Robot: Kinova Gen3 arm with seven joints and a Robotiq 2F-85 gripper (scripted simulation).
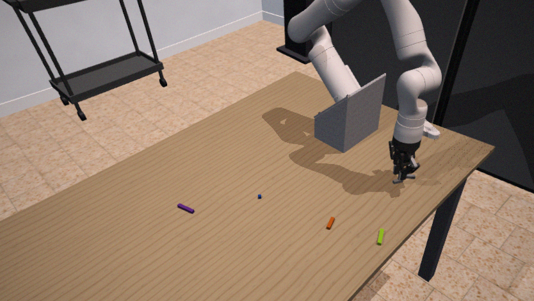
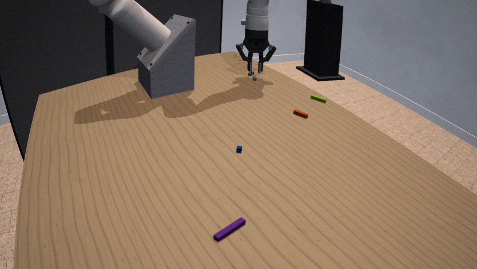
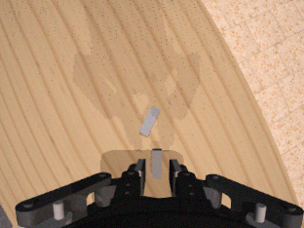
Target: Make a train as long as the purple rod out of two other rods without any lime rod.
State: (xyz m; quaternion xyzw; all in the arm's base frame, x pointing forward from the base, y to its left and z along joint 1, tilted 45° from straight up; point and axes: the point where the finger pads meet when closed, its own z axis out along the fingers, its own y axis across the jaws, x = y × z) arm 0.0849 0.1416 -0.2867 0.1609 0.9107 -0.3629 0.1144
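The orange rod lies 280 mm ahead of my hand, 10 mm to the right of it and 40 mm below it. Round my hand: lime rod (210 mm ahead, 110 mm to the left, 40 mm below); then purple rod (580 mm ahead, 340 mm to the right, 40 mm below); then blue rod (380 mm ahead, 230 mm to the right, 40 mm below).
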